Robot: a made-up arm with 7 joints.
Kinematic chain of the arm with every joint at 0, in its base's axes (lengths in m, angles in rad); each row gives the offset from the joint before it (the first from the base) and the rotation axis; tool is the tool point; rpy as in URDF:
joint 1: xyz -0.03 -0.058 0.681 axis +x
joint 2: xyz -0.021 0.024 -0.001 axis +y
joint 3: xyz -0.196 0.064 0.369 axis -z
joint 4: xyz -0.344 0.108 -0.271 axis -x
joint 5: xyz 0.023 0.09 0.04 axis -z
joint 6: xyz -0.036 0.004 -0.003 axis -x
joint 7: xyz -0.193 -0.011 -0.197 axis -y
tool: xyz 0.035 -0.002 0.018 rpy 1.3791 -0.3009 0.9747
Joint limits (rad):
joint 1: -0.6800..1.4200
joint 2: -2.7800..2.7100
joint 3: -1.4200..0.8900
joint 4: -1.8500..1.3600
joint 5: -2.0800..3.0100
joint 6: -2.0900..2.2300
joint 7: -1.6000..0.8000
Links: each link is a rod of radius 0.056 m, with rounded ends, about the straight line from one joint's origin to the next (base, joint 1, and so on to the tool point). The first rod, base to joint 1, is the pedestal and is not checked.
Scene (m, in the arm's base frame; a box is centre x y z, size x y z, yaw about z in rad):
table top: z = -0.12
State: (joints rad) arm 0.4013 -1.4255 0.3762 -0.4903 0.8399 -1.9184 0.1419
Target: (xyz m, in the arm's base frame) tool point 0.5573 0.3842 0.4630
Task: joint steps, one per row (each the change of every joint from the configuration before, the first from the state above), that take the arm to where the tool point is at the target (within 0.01 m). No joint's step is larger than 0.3 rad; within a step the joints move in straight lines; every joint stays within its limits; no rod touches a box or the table.
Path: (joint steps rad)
1: -0.0124 -0.2409 -0.1646 0.1555 -0.0187 0.0840 0.0029
2: -0.0125 -0.2410 -0.1646 0.1554 -0.0187 0.0840 0.0029
3: -0.0124 -0.2409 -0.1645 0.1555 -0.0188 0.0840 0.0028
4: -0.0125 -0.2409 -0.1646 0.1555 -0.0187 0.0840 0.0029
5: -0.0124 -0.2409 -0.1646 0.1554 -0.0187 0.0841 0.0029

